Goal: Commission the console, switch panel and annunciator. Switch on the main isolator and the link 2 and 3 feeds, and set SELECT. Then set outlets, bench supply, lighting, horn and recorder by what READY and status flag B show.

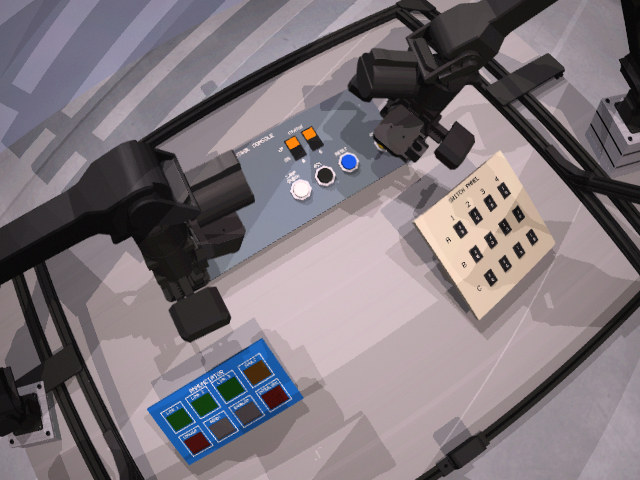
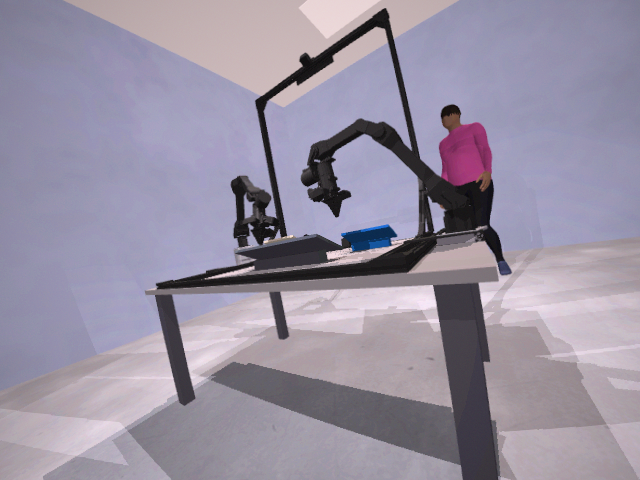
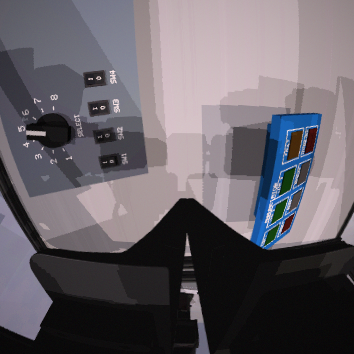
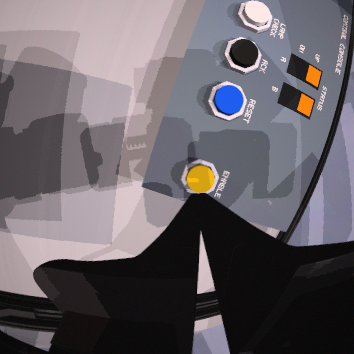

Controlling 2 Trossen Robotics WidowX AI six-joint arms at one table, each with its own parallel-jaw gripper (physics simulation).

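Places are measured from the left arm's base along level axes (x right, y ahead, z up), in centimetres.
Pixels of known places: left gripper, fingertip midpoint: (image 1: 189,288) (image 2: 337,217) (image 3: 185,204); right gripper, fingertip midpoint: (image 4: 197,199); left arm's base, origin of the base link: (image 1: 25,414) (image 2: 461,230); right arm's base, origin of the base link: (image 1: 635,116) (image 2: 243,247).
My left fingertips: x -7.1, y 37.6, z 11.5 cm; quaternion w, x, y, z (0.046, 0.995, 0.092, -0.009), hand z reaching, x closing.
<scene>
Ahead of a thing's pixels: the offset from my left fingertips to its middle. "*": to the spot under its first point.
The grey console (image 1: 268,222) (image 2: 289,245) (image 3: 60,30) lies under both arms. Its SELECT knob {dz -6.0, dx -13.8, dy +1.0 cm} (image 3: 52,131) points at 5. Status flags A {* dz -6.5, dx -19.5, dy +19.4 cm} (image 1: 295,147) (image 4: 305,71) and B {* dz -6.5, dx -20.3, dy +22.3 cm} (image 1: 312,137) (image 4: 296,100) show orange at their UP ends. The blue annunciator {* dz -6.7, dx +8.5, dy +6.7 cm} (image 1: 266,347) (image 3: 297,120) has dark tiles; READY (image 1: 221,427) looks grey. The cream switch panel {* dz -10.1, dx +12.3, dy +36.8 cm} (image 1: 483,304) is tilted; its rocker positions are too small to tell. My left gripper (image 2: 337,214) (image 3: 185,204) is shut and empty, high above the table. My right gripper (image 2: 261,241) (image 4: 197,199) is shut and empty, above the yellow ENABLE button {dz -8.3, dx -16.8, dy +32.7 cm} (image 4: 200,179).
White LAMP CHECK {dz -8.3, dx -13.2, dy +18.1 cm} (image 1: 300,190) (image 4: 257,13), black ACK {dz -8.3, dx -14.2, dy +22.2 cm} (image 1: 324,176) (image 4: 244,53) and blue RESET {dz -8.3, dx -15.2, dy +26.3 cm} (image 1: 348,162) (image 4: 229,100) buttons line the console. Rockers SW1 {dz -8.8, dx -8.4, dy -2.3 cm} (image 3: 108,161) to SW4 {dz -8.8, dx -10.5, dy +6.4 cm} (image 3: 95,78) stand beside SELECT. A black frame surrounds the table top. A person (image 2: 465,155) stands behind the table.
</scene>
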